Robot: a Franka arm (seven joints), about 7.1 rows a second.
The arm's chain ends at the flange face. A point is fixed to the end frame.
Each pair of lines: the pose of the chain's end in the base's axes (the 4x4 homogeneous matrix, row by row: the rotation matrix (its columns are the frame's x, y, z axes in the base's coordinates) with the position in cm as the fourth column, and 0 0 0 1 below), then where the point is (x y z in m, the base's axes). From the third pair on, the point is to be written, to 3 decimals.
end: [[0.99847, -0.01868, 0.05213, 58.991], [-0.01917, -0.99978, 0.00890, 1.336], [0.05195, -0.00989, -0.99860, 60.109], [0, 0, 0, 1]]
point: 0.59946 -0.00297 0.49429
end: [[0.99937, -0.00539, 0.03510, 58.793], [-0.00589, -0.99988, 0.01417, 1.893], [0.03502, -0.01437, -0.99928, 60.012], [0, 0, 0, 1]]
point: 0.59589 0.00322 0.49310
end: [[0.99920, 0.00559, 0.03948, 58.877], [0.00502, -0.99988, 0.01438, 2.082], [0.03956, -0.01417, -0.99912, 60.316], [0, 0, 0, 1]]
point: 0.597 0.005 0.496
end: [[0.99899, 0.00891, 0.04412, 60.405], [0.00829, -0.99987, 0.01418, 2.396], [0.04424, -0.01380, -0.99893, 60.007], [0, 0, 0, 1]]
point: 0.613 0.008 0.493
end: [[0.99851, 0.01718, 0.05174, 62.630], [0.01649, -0.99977, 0.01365, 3.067], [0.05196, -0.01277, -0.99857, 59.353], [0, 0, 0, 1]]
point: 0.636 0.015 0.487
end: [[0.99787, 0.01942, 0.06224, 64.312], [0.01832, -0.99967, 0.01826, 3.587], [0.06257, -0.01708, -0.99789, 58.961], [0, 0, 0, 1]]
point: 0.654 0.021 0.483
